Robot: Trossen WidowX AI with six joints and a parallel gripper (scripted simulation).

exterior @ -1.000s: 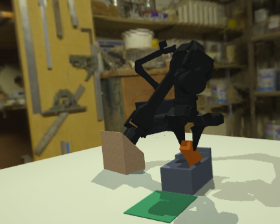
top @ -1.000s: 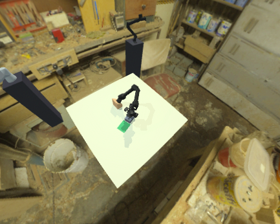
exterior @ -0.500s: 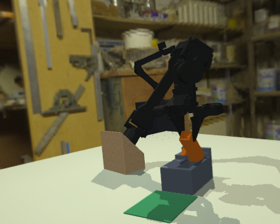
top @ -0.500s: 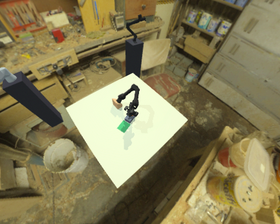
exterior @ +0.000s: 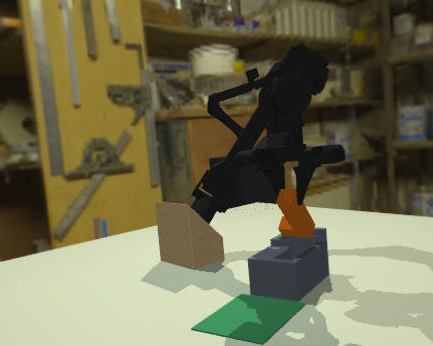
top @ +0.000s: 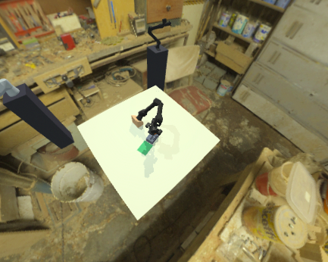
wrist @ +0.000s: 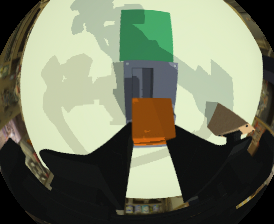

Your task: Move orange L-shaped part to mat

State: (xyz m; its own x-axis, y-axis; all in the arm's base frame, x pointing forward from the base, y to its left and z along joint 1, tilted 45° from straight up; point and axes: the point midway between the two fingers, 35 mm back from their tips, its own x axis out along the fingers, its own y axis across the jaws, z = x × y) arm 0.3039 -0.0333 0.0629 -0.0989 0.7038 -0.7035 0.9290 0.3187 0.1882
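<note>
Right now the green mat is 160 mm below my gripper tip, 140 mm to the right of it and 40 mm ahead of it. The rest, counted from my gripper tip: orange L-shaped part: 30 mm below, 20 mm to the left, 20 mm behind.
</note>
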